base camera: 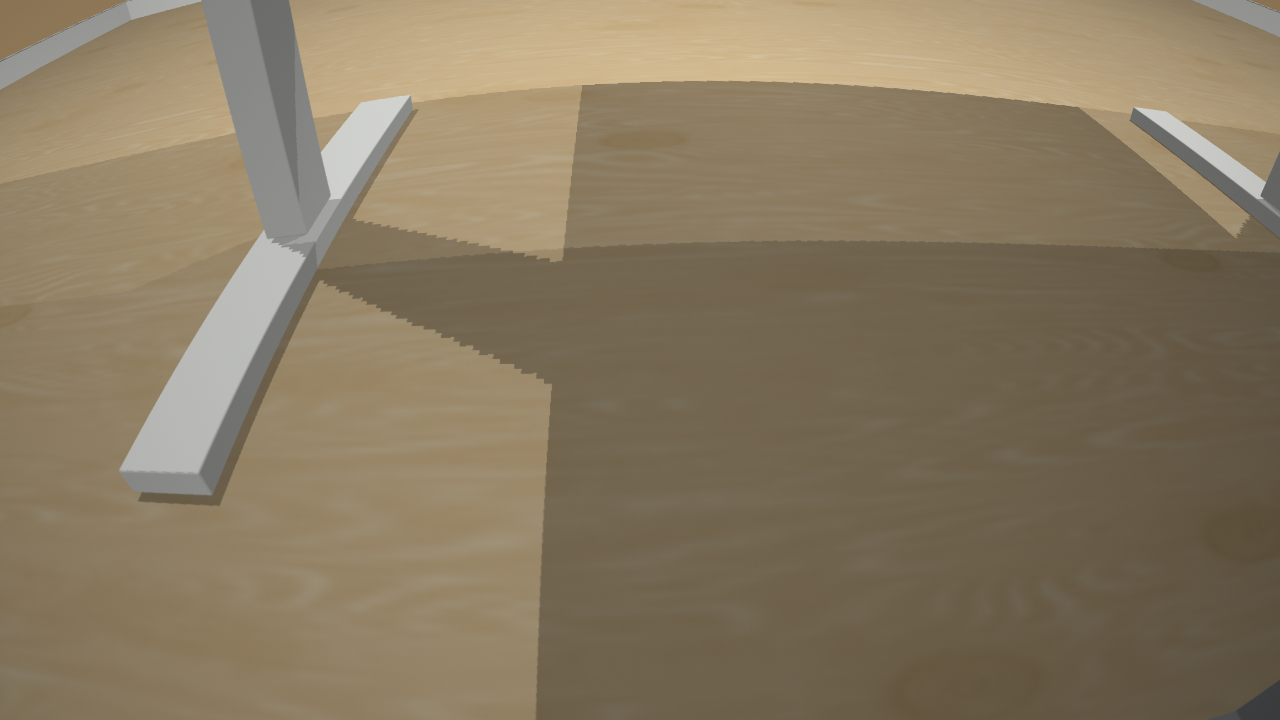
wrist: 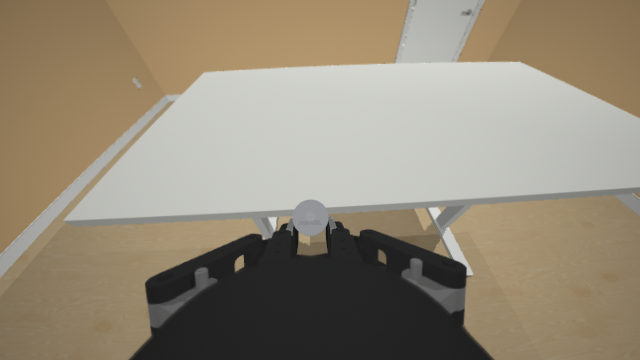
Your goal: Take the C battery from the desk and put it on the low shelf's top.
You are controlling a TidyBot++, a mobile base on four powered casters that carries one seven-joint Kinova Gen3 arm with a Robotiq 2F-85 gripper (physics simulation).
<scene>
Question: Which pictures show my gripper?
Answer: The wrist view only.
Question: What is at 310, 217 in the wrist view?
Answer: A C battery.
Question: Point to a white desk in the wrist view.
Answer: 240, 144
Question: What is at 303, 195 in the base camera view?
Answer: A white desk.
</scene>
